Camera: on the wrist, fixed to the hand. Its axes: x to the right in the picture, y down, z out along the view.
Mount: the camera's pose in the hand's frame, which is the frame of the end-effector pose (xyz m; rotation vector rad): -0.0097 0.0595 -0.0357 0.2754 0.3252 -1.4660
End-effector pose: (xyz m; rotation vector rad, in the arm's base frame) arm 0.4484 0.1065 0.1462 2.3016 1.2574 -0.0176
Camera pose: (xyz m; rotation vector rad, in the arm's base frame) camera 0.4817 0.0885 0.2051 1.0577 2.9239 -0.3374
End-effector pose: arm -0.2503 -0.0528 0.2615 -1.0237 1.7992 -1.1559
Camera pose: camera -0.2915 -0.0159 0.2185 1.9195 -0.7214 2.1587
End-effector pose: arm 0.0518 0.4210 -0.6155 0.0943 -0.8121 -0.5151
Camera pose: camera 0.0957 0.4735 -0.6304 1.0489 -0.3644 -1.7004
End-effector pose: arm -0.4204 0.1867 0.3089 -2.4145 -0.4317 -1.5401
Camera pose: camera -0.4319 0.1177 0.3121 1.1768 2.0373 1.6379
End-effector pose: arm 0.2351 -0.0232 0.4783 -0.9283 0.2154 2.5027
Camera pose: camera 0.2342 -0.0898 0.4567 -0.8601 -0.0432 0.9549
